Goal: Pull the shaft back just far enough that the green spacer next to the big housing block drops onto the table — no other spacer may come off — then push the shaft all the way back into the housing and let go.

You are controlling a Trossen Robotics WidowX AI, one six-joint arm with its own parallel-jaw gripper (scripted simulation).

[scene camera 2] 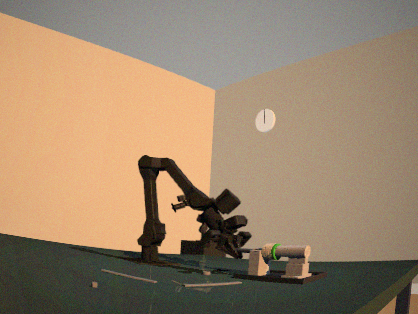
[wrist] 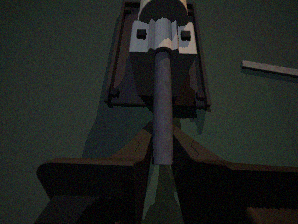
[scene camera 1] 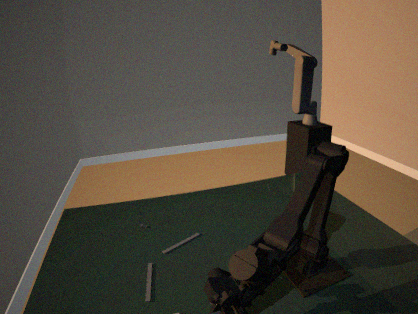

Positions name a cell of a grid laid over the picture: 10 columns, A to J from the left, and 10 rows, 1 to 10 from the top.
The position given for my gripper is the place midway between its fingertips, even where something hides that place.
In view: my gripper (scene camera 2: F9).
My gripper also shows in the wrist view (wrist: F6).
